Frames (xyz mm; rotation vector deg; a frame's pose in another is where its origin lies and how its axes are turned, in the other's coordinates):
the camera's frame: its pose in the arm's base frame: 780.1 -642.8 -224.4 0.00 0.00 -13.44
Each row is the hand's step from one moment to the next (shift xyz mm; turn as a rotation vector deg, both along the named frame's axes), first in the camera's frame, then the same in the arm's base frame.
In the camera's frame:
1: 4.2 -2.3 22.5 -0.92 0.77 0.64
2: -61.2 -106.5 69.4 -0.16 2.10 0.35
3: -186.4 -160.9 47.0 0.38 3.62 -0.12
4: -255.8 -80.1 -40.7 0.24 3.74 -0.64
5: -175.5 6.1 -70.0 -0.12 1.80 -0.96
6: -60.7 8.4 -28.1 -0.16 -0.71 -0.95
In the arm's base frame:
1: 3.6 -3.2 22.5 -0.72 0.96 0.64
2: -84.3 -89.4 69.4 0.33 2.08 0.35
3: -218.7 -113.2 47.0 1.21 3.43 -0.12
4: -267.4 -18.5 -40.7 1.10 3.58 -0.64
5: -169.3 46.7 -70.0 0.30 1.78 -0.96
6: -57.1 22.3 -28.1 -0.32 -0.65 -0.95

